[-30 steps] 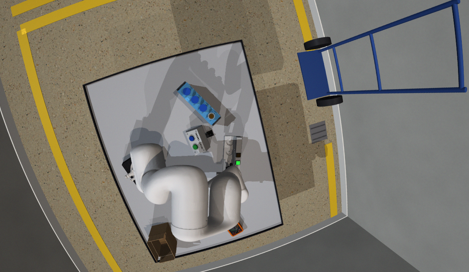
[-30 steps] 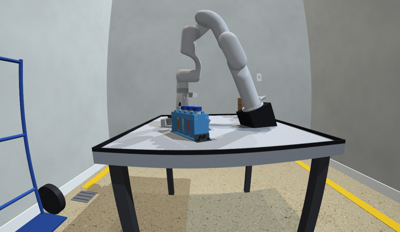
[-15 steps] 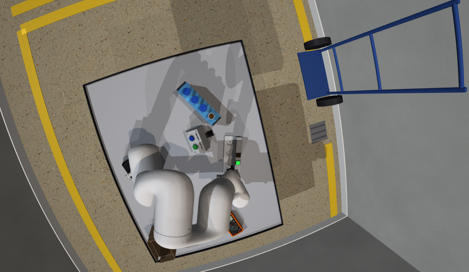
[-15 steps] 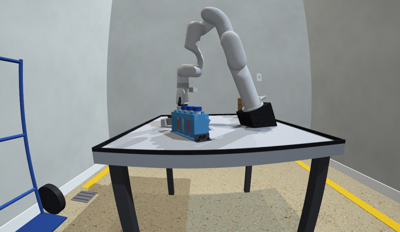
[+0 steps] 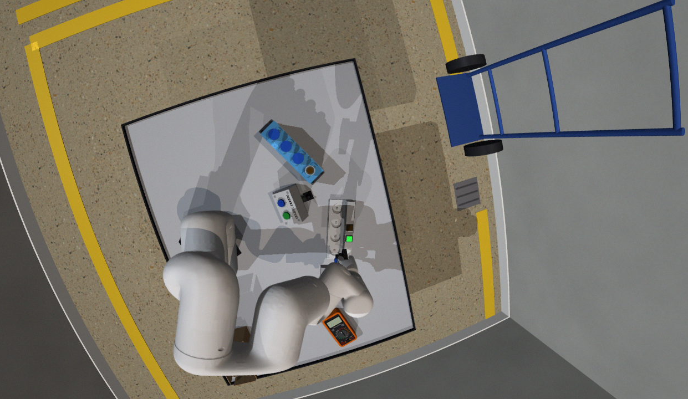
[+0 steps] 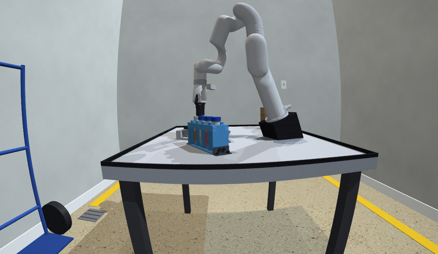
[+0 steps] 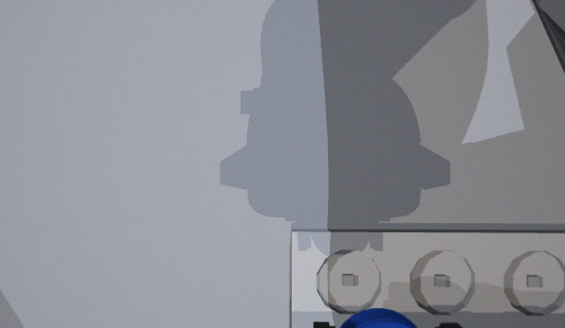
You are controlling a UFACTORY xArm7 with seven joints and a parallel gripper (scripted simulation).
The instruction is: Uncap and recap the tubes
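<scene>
Now: hand 4 cm short of the threaded tube neck, 31 cm to the right of it and 1 cm above it. From my hand the other things lie so: key housing (7 cm behind, 23 cm to the left, 8 cm below); then blue cycle key (8 cm behind, 25 cm to the left, 6 cm below); then green ready key (9 cm behind, 21 cm to the left, 6 cm below).
</scene>
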